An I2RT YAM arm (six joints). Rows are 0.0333 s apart.
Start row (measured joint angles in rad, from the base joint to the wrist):
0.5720 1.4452 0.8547 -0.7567 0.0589 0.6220
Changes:
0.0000 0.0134 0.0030 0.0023 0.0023 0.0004
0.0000 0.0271 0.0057 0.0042 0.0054 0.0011
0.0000 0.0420 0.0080 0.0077 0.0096 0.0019
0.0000 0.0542 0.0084 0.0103 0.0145 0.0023
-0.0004 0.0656 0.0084 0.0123 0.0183 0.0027
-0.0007 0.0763 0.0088 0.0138 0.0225 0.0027
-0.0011 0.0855 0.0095 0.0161 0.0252 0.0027
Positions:
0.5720 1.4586 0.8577 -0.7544 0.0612 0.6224
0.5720 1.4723 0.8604 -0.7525 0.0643 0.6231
0.5720 1.4872 0.8627 -0.7490 0.0685 0.6239
0.5720 1.4994 0.8631 -0.7464 0.0734 0.6243
0.5716 1.5108 0.8631 -0.7444 0.0772 0.6247
0.5713 1.5215 0.8635 -0.7429 0.0814 0.6247
0.5709 1.5307 0.8642 -0.7406 0.0841 0.6247

